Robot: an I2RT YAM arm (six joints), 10 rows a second.
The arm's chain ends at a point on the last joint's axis. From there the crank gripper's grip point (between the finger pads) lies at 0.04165 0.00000 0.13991 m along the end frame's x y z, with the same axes.
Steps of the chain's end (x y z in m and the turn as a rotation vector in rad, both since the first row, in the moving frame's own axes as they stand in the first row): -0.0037 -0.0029 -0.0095 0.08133 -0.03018 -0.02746; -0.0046 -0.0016 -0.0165 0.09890 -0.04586 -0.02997; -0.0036 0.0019 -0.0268 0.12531 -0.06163 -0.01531; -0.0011 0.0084 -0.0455 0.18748 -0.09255 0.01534; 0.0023 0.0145 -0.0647 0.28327 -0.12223 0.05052; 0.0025 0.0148 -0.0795 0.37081 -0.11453 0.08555; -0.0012 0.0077 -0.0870 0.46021 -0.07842 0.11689
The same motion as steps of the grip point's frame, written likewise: -0.0081 -0.0154 -0.0088 0.08133 -0.03018 -0.02746; -0.0113 -0.0167 -0.0155 0.09890 -0.04586 -0.02997; -0.0124 -0.0163 -0.0256 0.12531 -0.06163 -0.01531; -0.0139 -0.0175 -0.0447 0.18748 -0.09255 0.01534; -0.0139 -0.0236 -0.0660 0.28327 -0.12223 0.05052; -0.0113 -0.0338 -0.0846 0.37081 -0.11453 0.08555; -0.0085 -0.0509 -0.0977 0.46021 -0.07842 0.11689
